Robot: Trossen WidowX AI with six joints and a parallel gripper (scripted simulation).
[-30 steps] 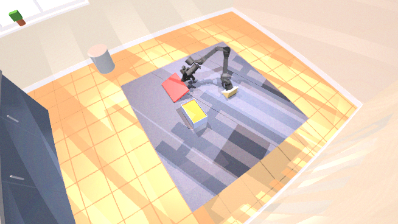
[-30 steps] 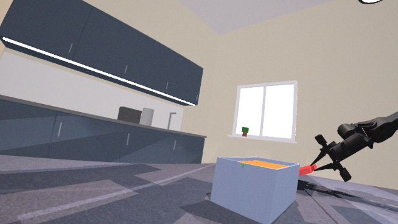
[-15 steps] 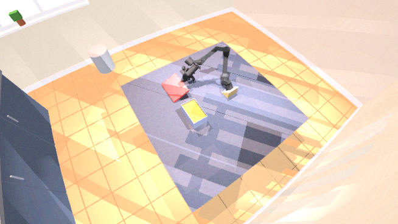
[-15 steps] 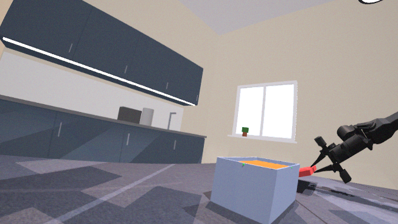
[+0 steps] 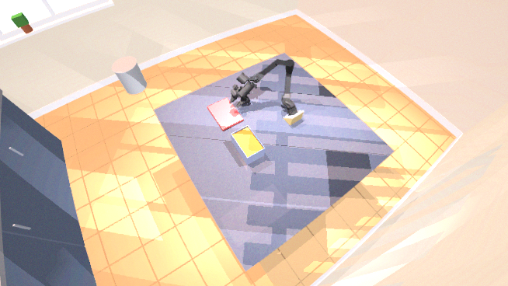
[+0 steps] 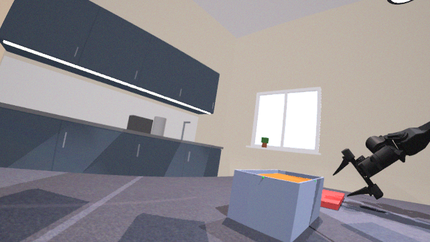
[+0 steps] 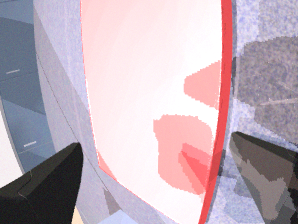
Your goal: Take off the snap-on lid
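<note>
Right now my gripper tip is 7 cm short of the lid, 1 cm to the left of it and 5 cm above it. Also, from my gripper tip: storage box 14 cm ahead, 32 cm to the left, 1 cm below.
</note>
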